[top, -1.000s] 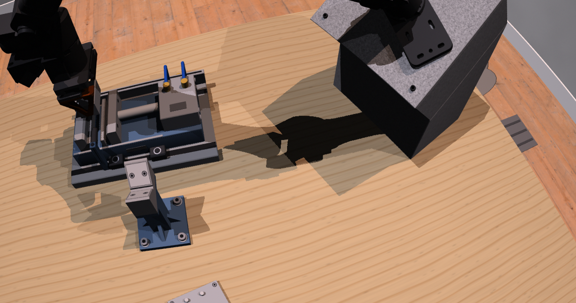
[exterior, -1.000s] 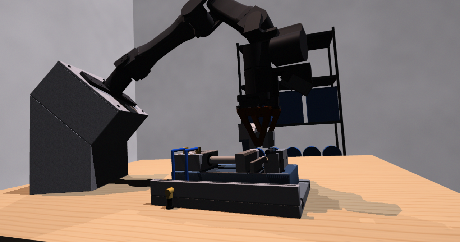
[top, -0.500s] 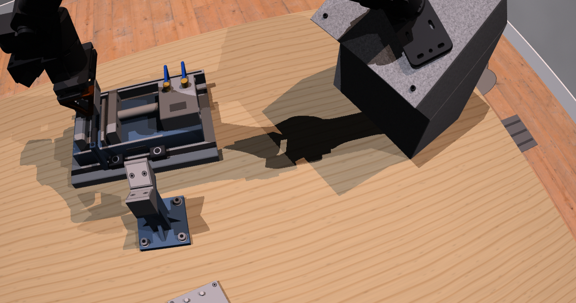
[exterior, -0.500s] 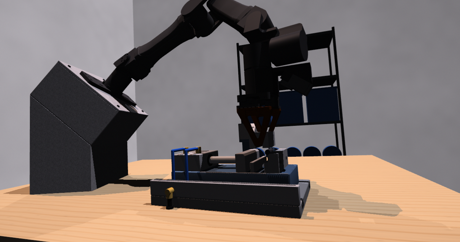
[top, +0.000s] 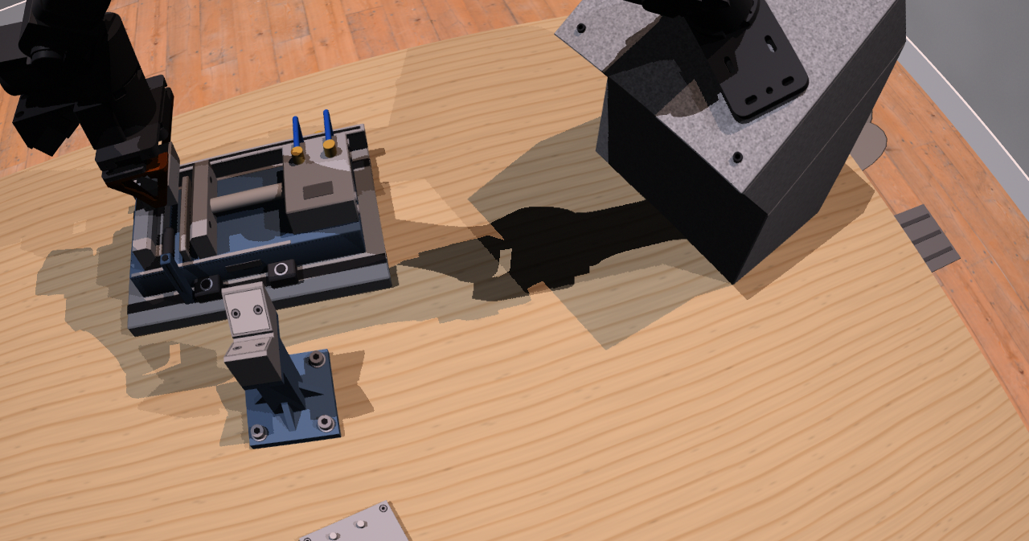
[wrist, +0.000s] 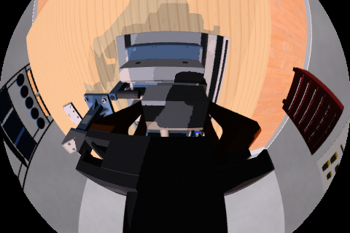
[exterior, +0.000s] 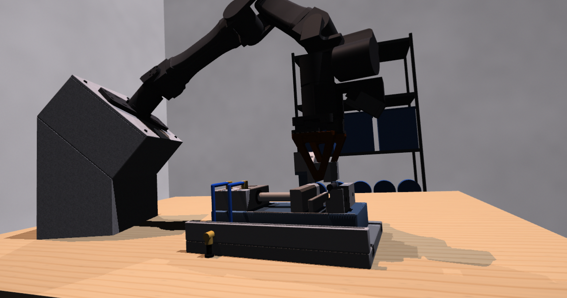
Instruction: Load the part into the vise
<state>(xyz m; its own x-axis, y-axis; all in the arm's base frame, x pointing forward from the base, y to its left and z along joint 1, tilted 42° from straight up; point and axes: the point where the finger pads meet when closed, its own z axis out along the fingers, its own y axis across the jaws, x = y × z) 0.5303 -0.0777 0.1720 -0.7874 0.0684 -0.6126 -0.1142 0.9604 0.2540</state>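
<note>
The moving jaw lies 4 cm behind my hand, 1 cm to the left of it and 4 cm below it. Also, from my hand: grey part right at my hand; work stop rod 1 cm behind, 6 cm to the left, 3 cm below; fixed jaw 2 cm ahead, 2 cm to the left, 4 cm below.
</note>
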